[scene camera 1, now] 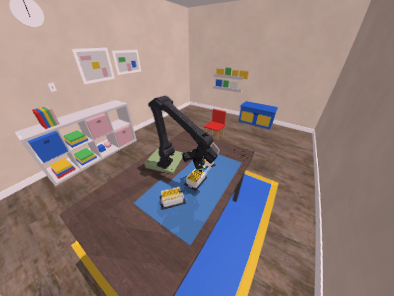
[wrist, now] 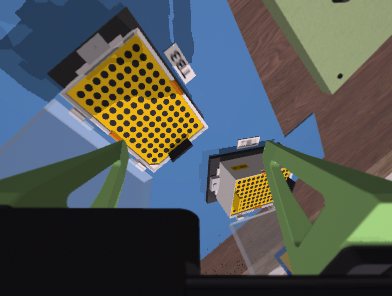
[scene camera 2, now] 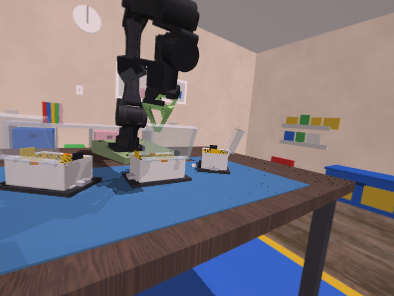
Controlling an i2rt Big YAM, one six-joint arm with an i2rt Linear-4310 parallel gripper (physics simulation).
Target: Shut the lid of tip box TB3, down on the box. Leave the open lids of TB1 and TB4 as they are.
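Observation:
Tip box TB3 stands on the mat with yellow tip rack showing; its label reads in the wrist view. TB3's clear lid stands open. Tip box TB1 has its clear lid open; the arm mostly hides it in scene view 1. Tip box TB4 has its clear lid open. My gripper is open and empty, above box height. In the wrist view, its fingertips span from TB3's edge to TB1.
The boxes are on a blue mat on the dark wooden table. The green arm base is behind the boxes. Black dock plates surround the box bottoms. A low white shelf is beyond the table.

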